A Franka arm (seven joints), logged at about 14 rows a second.
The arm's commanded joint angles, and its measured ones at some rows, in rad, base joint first. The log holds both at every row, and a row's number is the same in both.
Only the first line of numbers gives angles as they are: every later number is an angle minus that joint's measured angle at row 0.
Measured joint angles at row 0:
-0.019, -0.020, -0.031, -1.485, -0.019, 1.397, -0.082
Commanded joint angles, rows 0 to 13:
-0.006, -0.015, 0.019, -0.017, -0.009, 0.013, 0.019
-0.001, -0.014, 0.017, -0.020, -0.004, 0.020, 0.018
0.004, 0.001, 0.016, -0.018, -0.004, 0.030, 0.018
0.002, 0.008, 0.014, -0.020, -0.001, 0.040, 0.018
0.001, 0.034, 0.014, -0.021, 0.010, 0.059, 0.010
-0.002, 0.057, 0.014, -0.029, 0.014, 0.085, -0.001
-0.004, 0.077, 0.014, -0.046, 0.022, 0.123, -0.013
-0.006, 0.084, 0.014, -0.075, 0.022, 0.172, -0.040
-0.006, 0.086, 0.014, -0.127, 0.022, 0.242, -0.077
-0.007, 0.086, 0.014, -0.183, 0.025, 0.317, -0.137
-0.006, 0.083, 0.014, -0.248, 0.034, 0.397, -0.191
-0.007, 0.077, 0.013, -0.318, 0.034, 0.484, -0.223
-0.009, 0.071, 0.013, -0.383, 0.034, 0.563, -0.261
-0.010, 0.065, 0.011, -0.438, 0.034, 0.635, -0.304
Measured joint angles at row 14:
-0.002, 0.115, 0.012, -0.307, 0.017, 0.517, -0.219
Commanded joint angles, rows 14 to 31:
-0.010, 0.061, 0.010, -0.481, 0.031, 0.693, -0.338
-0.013, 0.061, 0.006, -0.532, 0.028, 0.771, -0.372
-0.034, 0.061, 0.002, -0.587, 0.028, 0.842, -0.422
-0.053, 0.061, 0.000, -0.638, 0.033, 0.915, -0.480
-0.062, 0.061, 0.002, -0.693, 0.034, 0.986, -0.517
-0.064, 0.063, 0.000, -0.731, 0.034, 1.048, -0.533
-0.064, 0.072, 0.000, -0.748, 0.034, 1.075, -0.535
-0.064, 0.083, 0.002, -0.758, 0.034, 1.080, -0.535
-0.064, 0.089, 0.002, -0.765, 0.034, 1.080, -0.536
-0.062, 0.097, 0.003, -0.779, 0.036, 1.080, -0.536
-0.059, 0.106, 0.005, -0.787, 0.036, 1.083, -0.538
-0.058, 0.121, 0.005, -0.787, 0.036, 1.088, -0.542
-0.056, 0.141, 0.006, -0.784, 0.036, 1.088, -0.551
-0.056, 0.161, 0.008, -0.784, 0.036, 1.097, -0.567
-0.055, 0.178, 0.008, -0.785, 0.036, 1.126, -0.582
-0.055, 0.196, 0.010, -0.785, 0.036, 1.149, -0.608
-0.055, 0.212, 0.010, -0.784, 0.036, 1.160, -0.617
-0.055, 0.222, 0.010, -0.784, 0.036, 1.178, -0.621
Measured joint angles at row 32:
-0.055, 0.199, 0.009, -0.785, 0.018, 1.140, -0.578
